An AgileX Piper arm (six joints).
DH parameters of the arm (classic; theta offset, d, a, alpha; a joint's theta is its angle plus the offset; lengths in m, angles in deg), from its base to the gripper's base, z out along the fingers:
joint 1: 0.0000 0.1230 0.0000 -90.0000
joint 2: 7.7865 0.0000 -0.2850 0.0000
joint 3: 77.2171 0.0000 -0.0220 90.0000
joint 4: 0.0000 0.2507 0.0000 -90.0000
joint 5: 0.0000 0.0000 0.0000 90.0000
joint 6: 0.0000 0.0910 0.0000 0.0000
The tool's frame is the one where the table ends.
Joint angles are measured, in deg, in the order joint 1, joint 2, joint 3, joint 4, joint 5, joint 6. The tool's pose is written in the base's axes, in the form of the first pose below.
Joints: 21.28 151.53 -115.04 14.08 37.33 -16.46
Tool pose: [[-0.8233 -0.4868 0.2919 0.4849], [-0.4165 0.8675 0.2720 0.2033], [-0.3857 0.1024 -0.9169 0.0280], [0 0 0 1]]
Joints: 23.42 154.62 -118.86 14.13 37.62 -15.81
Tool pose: [[-0.8101 -0.5109 0.2875 0.4834], [-0.4361 0.8529 0.2869 0.2242], [-0.3918 0.1071 -0.9138 0.0167], [0 0 0 1]]
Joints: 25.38 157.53 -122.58 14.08 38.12 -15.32
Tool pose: [[-0.7963 -0.5354 0.2814 0.4809], [-0.4571 0.8374 0.2997 0.2433], [-0.3961 0.1100 -0.9116 0.0062], [0 0 0 1]]
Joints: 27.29 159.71 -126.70 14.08 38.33 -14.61
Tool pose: [[-0.7763 -0.5570 0.2952 0.4800], [-0.4680 0.8229 0.3221 0.2631], [-0.4223 0.1119 -0.8995 0.0045], [0 0 0 1]]
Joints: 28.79 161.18 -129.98 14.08 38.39 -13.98
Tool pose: [[-0.7583 -0.5732 0.3105 0.4791], [-0.4730 0.8116 0.3430 0.2789], [-0.4486 0.1133 -0.8865 0.0059], [0 0 0 1]]
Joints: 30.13 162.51 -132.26 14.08 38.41 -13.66
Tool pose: [[-0.7440 -0.5895 0.3147 0.4758], [-0.4824 0.7997 0.3574 0.2921], [-0.4624 0.1141 -0.8793 0.0040], [0 0 0 1]]
